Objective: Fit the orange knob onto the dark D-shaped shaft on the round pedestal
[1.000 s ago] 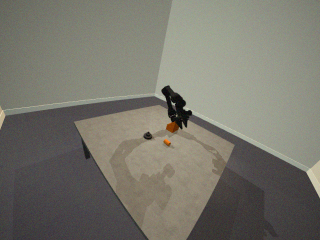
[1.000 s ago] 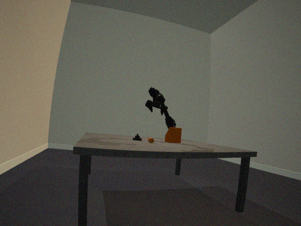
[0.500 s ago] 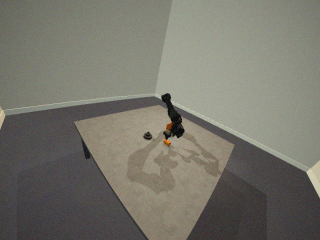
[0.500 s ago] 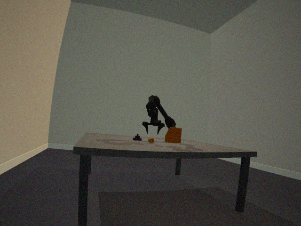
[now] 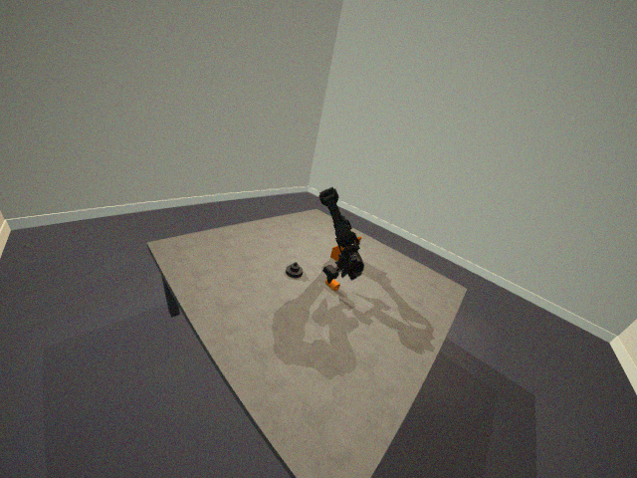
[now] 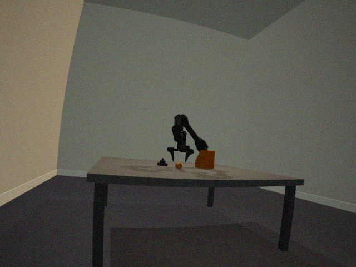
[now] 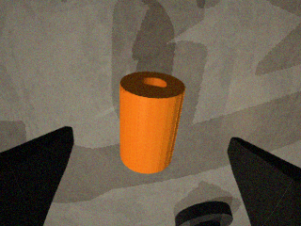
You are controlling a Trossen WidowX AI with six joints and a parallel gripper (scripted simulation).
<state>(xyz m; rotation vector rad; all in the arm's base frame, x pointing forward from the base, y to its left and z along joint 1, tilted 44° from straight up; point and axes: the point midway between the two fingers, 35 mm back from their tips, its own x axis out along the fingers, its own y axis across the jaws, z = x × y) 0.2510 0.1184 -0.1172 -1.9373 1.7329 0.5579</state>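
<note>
My gripper tip is now 30 mm above the orange knob and 10 mm to the left of it. Also, from my gripper tip: pedestal (190 mm to the right, 90 mm ahead, 20 mm below).
</note>
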